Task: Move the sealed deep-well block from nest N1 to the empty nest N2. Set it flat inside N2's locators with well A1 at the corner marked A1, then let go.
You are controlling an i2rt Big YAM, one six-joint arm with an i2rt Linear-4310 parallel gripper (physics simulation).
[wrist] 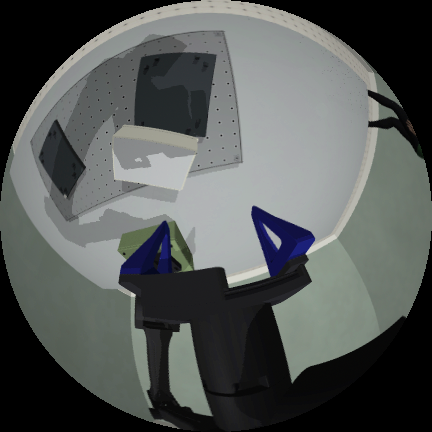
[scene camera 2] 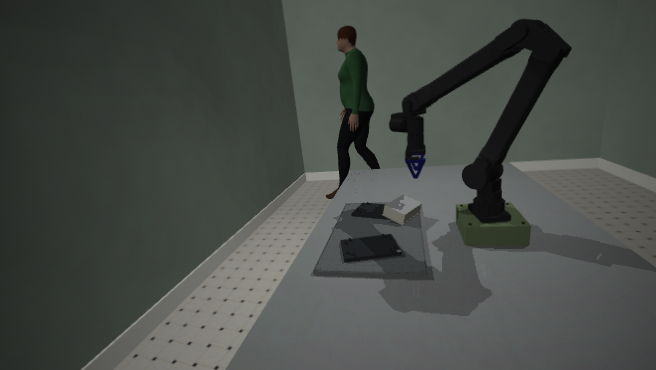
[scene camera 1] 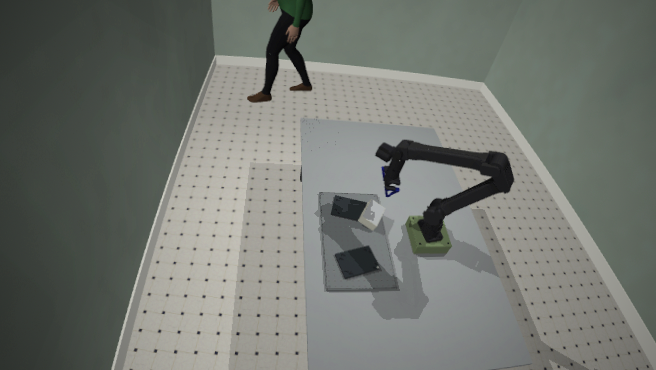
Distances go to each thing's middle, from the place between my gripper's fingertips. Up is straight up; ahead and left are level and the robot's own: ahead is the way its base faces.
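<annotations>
The white block [scene camera 2: 402,209] sits 11 cm below my hand, and it is 6 cm ahead of the hand and 6 cm to the left of it as well.
</annotations>
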